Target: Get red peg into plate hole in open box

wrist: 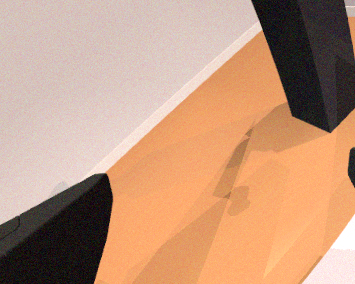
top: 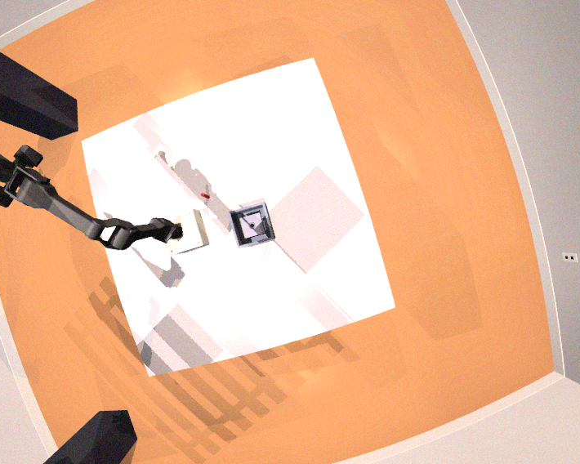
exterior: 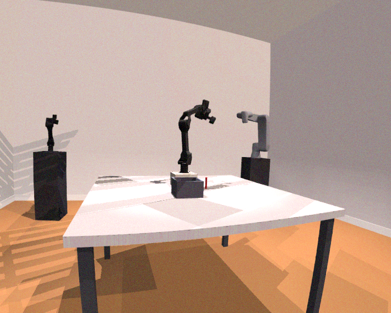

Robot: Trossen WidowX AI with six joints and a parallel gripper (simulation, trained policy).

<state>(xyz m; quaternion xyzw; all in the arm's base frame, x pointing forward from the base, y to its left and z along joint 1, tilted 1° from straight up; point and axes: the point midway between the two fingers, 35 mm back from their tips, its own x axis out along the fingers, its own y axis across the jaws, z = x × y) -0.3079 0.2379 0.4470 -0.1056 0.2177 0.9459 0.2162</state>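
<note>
My gripper tip is now 490 mm short of the red peg, 110 mm to the left of it and 490 mm above it. From my gripper tip the other things lie so: pale plate (680 mm ahead, 280 mm to the right, 480 mm below); grey box (680 mm ahead, 280 mm to the right, 500 mm below).
</note>
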